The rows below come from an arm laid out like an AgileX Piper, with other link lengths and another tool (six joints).
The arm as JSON. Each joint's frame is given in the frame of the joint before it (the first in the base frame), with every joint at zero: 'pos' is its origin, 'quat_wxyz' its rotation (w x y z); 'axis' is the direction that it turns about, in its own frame. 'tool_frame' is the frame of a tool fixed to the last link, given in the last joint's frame.
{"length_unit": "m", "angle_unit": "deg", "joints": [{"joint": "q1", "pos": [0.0, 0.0, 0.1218], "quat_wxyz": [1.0, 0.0, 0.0, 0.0], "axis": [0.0, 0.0, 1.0]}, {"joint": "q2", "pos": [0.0, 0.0, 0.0], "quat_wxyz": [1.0, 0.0, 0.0, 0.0], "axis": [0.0, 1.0, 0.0]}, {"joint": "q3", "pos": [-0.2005, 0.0, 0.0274], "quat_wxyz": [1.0, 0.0, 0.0, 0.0], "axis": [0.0, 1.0, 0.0]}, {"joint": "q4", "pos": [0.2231, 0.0, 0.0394], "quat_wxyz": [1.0, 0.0, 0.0, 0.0], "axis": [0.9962, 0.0, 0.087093]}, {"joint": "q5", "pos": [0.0, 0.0, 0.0], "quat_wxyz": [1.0, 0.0, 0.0, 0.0], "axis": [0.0, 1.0, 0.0]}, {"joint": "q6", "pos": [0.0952, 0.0, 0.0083], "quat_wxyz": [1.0, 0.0, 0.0, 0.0], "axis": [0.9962, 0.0, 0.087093]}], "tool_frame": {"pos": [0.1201, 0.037, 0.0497], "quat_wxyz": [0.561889, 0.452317, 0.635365, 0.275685]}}
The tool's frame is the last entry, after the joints.
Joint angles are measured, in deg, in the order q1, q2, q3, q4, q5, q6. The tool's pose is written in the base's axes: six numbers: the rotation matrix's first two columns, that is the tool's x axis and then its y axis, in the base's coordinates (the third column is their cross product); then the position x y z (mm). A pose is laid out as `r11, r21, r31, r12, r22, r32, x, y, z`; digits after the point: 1 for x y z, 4 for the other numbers.
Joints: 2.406 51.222 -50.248 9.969 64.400 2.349
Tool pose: -0.4231, 0.9045, -0.0537, 0.8841, 0.4251, 0.1944, 259.6, 77.0, 168.9
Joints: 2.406 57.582 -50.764 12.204 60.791 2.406
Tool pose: -0.4131, 0.9107, -0.0017, 0.8968, 0.4072, 0.1728, 276.0, 82.5, 153.4
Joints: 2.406 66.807 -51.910 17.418 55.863 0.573
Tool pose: -0.4079, 0.9090, 0.0860, 0.9069, 0.3925, 0.1530, 297.4, 95.3, 131.6
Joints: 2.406 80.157 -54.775 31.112 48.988 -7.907
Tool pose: -0.4180, 0.8763, 0.2393, 0.9057, 0.3815, 0.1850, 329.8, 124.1, 110.1
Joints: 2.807 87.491 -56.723 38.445 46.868 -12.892
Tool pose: -0.4175, 0.8516, 0.3170, 0.9078, 0.3758, 0.1861, 343.3, 139.0, 94.8
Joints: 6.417 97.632 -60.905 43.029 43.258 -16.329
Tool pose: -0.4384, 0.8269, 0.3522, 0.8988, 0.4047, 0.1685, 358.2, 164.3, 66.9
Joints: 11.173 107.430 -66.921 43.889 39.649 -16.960
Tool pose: -0.4729, 0.8113, 0.3436, 0.8805, 0.4498, 0.1497, 371.3, 192.3, 38.1
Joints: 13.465 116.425 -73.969 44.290 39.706 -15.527
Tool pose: -0.4685, 0.8023, 0.3699, 0.8795, 0.4631, 0.1096, 382.3, 210.9, 12.1
